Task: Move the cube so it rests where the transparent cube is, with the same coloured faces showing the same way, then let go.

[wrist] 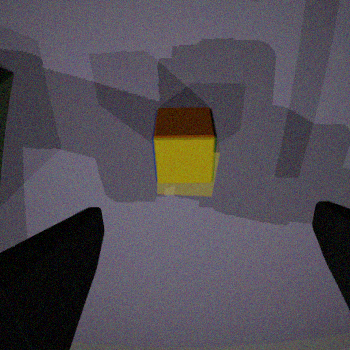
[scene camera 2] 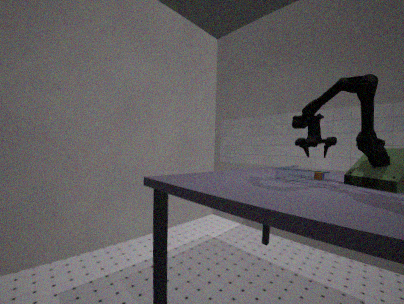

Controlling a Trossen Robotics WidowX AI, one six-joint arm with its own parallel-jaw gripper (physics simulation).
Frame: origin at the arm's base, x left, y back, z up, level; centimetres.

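Seen in the pictures: gripper, fingertip midpoint: (wrist: 210, 217) (scene camera 2: 316, 157); arm's base, origin of the base link: (scene camera 2: 381, 162).
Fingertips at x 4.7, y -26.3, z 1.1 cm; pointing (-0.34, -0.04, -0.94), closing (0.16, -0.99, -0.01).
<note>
Offsets run from my fingertips to a thing's top centre. "spot": to the spot under its first point. Level surfaces: height alone.
The cube (scene camera 2: 318, 176) (wrist: 184, 159) rests on the table, its orange-brown face on top and its yellow face toward the bottom of the wrist view. Thin strips of blue at its left and green at its right also show there. A pale, see-through yellow edge, seemingly of the transparent cube @(dx -5.1, dy +0.0, dz -7.9 cm) (wrist: 197, 190), shows below and right of the solid cube, which overlaps it nearly completely with a slight offset. My gripper (scene camera 2: 316, 156) (wrist: 210, 217) is open and empty, above the cube with a gap. The transparent cube's other faces cannot be made out.
The purple-grey table @(dz -11.9 cm) (scene camera 2: 215, 190) carries a faint see-through low box @(spot: dx +17.2, dy -3.7, dz -8.4 cm) (scene camera 2: 292, 174) left of the cube in the scene view. The green block (scene camera 2: 372, 175) under the arm's base stands at the right. Arm shadows fall around the cube. The table's left corner shows in the scene view.
</note>
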